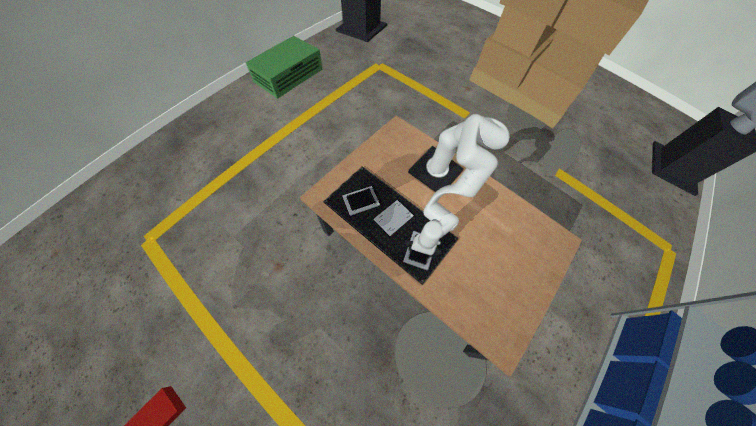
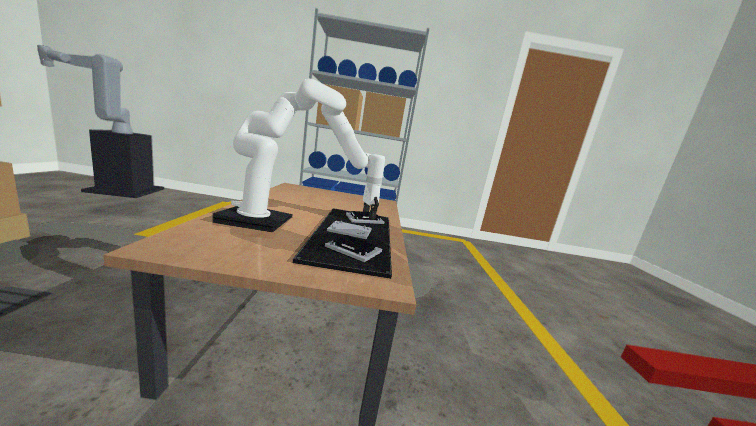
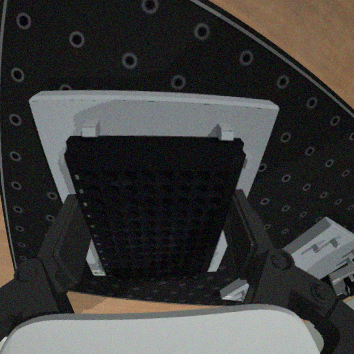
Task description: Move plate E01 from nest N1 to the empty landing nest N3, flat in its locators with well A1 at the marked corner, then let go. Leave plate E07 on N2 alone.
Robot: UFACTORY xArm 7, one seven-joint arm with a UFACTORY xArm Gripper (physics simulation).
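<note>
Plate E01 (image 3: 154, 204) (image 1: 418, 258), a black well plate, sits on the grey nest N1 (image 3: 158, 109) (image 1: 408, 260) at the right end of the black perforated board (image 1: 380, 241) (image 3: 105, 42). My gripper (image 3: 156, 208) (image 1: 422, 248) (image 2: 369, 211) is down over it, its two black fingers pressed against the plate's long sides. The empty grey nest N3 (image 1: 393, 217) (image 2: 348, 228) (image 3: 323, 246) lies in the middle of the board. Plate E07 (image 1: 360, 199) (image 2: 353, 244) rests on nest N2 at the other end.
The board lies on a wooden table (image 1: 491, 275) (image 2: 222, 253), with the arm's black base plate (image 1: 423, 174) (image 2: 252, 218) behind it. A shelf rack (image 2: 414, 84), cardboard boxes (image 1: 544, 52), a green crate (image 1: 285, 64) and a second arm on a pedestal (image 2: 119, 159) stand off the table.
</note>
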